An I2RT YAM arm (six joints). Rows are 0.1 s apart.
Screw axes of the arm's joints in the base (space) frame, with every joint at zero. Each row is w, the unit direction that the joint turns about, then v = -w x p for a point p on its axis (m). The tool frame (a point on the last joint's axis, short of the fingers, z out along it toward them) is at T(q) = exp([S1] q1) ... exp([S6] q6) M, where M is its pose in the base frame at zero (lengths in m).
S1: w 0 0 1 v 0 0 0
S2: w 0 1 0 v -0.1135 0 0.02
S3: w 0 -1 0 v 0.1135 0 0.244
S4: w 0 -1 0 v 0.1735 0 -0.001
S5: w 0 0 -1 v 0 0.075 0
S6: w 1 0 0 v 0 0.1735 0
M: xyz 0.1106 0 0.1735 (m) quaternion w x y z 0.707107 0 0.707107 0
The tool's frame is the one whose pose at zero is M.
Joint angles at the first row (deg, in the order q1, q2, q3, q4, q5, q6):
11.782 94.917 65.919 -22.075 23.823 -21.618
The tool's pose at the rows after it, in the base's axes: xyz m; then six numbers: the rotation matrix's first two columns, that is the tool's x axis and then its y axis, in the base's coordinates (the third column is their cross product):
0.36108 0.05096 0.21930 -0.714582 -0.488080 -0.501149 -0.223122 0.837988 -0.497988
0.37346 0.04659 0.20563 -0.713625 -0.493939 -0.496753 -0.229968 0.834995 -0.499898
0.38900 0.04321 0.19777 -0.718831 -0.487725 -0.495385 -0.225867 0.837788 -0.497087
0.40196 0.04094 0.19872 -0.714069 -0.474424 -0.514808 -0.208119 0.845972 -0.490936
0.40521 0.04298 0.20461 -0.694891 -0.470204 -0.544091 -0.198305 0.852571 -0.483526
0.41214 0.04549 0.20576 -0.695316 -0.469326 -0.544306 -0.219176 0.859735 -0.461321
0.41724 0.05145 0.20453 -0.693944 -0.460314 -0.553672 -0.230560 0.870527 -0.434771
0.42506 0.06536 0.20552 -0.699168 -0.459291 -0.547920 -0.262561 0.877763 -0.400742
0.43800 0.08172 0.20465 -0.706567 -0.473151 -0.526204 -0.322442 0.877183 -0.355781
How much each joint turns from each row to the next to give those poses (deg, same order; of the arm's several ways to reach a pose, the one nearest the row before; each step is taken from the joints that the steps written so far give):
-1.759 2.371 0.350 3.873 -2.986 -0.789
-1.054 3.337 0.611 2.904 -0.796 -1.229
-0.882 3.693 2.723 0.882 -0.439 -0.270
-0.614 2.290 2.901 0.441 -0.437 0.348
0.174 -0.083 0.795 0.878 -0.620 0.353
0.087 1.485 2.542 -1.832 -1.583 0.351
0.612 1.324 1.673 -0.802 -1.225 1.229
1.576 2.278 3.947 -3.419 -1.326 1.582
1.588 3.955 6.327 -5.186 -2.537 0.793

